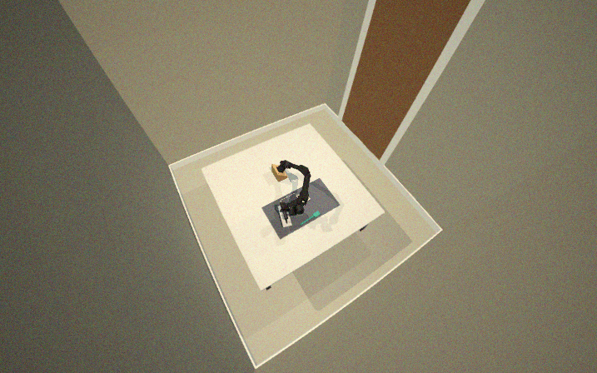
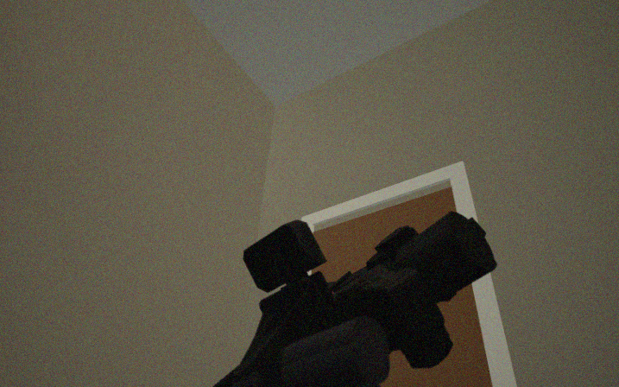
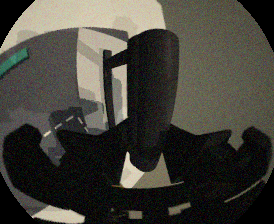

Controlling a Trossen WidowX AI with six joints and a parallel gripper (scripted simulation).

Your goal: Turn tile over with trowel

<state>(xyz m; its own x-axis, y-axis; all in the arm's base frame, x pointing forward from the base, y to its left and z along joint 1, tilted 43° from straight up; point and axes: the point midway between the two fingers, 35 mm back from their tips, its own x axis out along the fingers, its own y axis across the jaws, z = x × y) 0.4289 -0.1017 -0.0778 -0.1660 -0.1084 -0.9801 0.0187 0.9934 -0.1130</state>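
Now: the small trowel 30 mm to the left of my gripper tip and 10 mm below it. The rest, counted from my gripper tip: dark grey mat (210 mm to the left, 120 mm below, 30 mm behind); then tan tile (260 mm to the left, 100 mm below, 100 mm behind); then green trowel (250 mm to the left, 110 mm ahead, 100 mm below).
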